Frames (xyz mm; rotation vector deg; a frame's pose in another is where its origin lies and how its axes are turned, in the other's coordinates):
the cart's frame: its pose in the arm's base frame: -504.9 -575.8 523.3 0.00 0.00 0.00
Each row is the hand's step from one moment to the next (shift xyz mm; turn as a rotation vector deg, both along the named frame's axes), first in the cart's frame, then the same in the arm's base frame.
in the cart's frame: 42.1 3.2 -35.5 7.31 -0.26 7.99
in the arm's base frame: 42.1 3.2 -35.5 7.31 -0.26 7.99
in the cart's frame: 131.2 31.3 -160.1 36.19 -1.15 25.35
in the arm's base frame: 131.2 31.3 -160.1 36.19 -1.15 25.35
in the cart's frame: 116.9 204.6 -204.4 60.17 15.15 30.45
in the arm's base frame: 116.9 204.6 -204.4 60.17 15.15 30.45
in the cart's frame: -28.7 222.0 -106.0 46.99 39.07 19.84
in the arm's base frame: -28.7 222.0 -106.0 46.99 39.07 19.84
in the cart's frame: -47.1 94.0 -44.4 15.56 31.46 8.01
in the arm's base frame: -47.1 94.0 -44.4 15.56 31.46 8.01
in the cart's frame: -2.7 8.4 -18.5 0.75 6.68 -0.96
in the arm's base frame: -2.7 8.4 -18.5 0.75 6.68 -0.96
